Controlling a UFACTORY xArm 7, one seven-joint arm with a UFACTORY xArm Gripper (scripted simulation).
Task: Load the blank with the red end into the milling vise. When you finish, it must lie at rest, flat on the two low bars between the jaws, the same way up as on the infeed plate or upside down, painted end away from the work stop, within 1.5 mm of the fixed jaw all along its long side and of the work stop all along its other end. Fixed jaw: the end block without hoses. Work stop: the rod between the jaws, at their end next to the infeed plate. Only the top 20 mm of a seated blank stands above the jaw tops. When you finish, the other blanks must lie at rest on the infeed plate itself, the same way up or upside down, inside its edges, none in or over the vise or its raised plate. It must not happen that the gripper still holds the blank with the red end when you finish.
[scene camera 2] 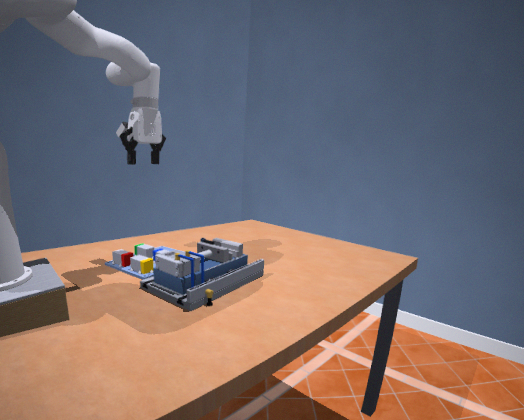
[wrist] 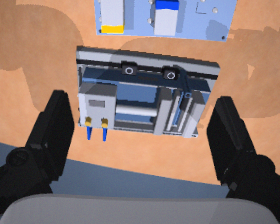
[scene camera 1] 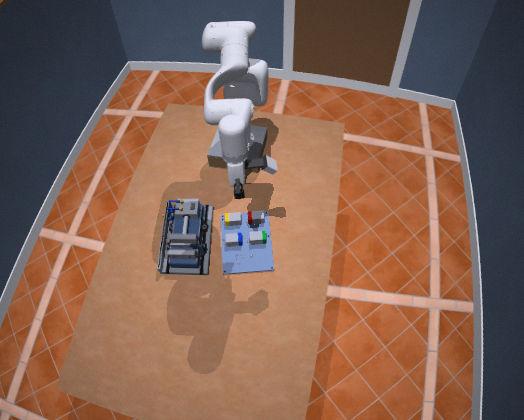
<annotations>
gripper: scene camera 2 143, 164; wrist 141, 110; scene camera 1 239, 186
</annotations>
